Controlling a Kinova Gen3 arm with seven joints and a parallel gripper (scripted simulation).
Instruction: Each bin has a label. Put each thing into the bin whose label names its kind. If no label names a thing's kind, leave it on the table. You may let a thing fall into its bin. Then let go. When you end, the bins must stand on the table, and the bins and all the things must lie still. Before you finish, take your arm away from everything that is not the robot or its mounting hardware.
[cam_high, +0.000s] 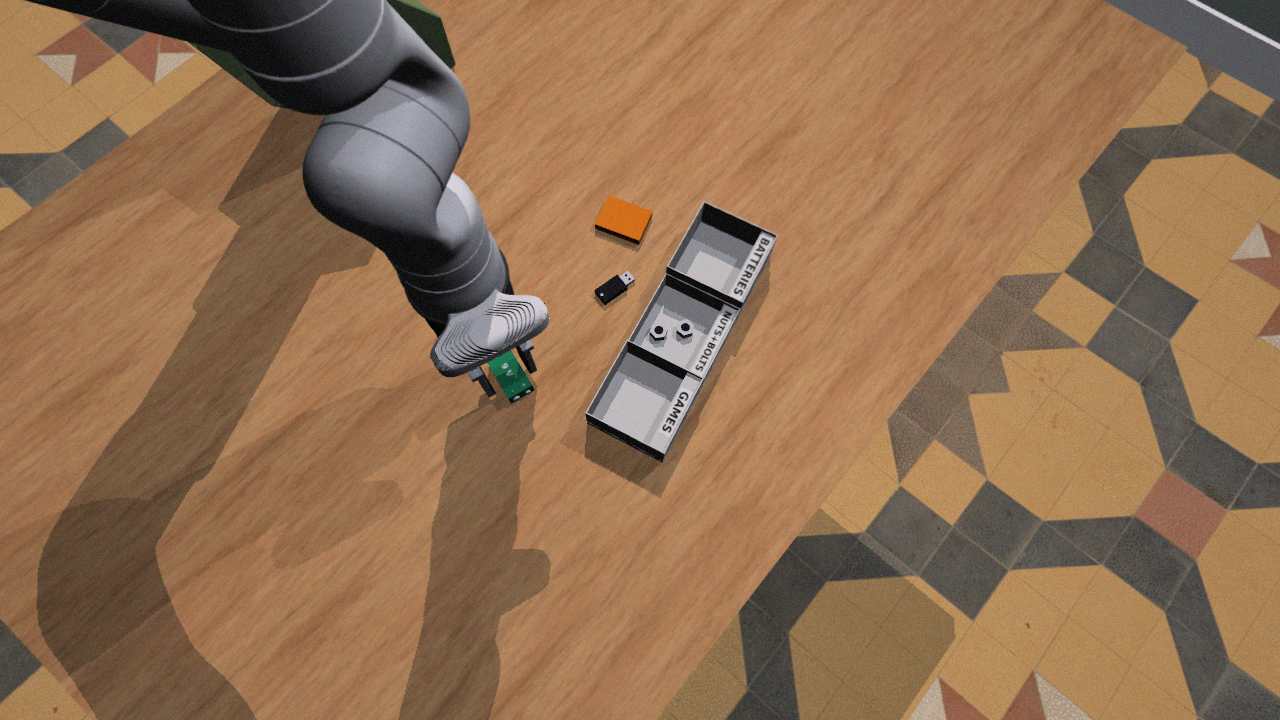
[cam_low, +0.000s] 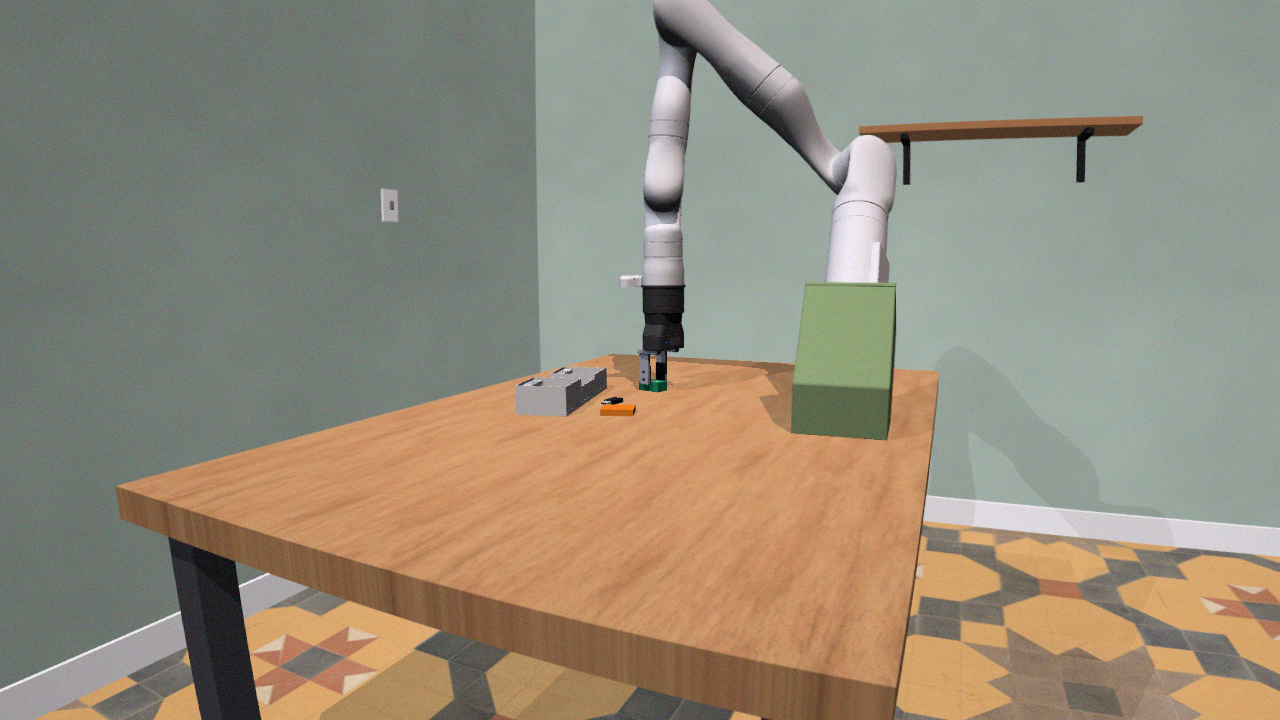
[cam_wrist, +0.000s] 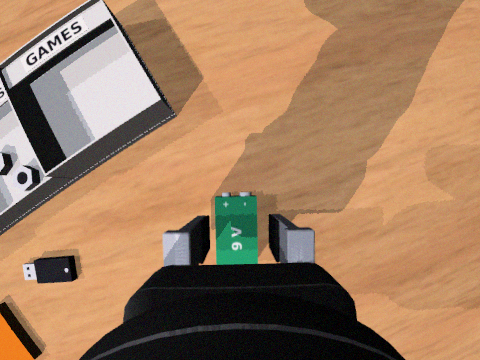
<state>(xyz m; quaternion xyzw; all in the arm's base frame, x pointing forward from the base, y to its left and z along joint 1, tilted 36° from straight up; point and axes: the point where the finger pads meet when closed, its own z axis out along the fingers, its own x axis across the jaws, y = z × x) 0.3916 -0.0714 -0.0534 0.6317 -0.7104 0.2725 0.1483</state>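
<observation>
The green 9 v battery is 1 cm ahead of my hand and 2 cm below it. The rest, counted from my hand: black USB stick (1 cm behind, 15 cm to the left, 3 cm below); flat orange box (6 cm behind, 20 cm to the left, 3 cm below); bin row (8 cm ahead, 16 cm to the left, 1 cm below).
</observation>
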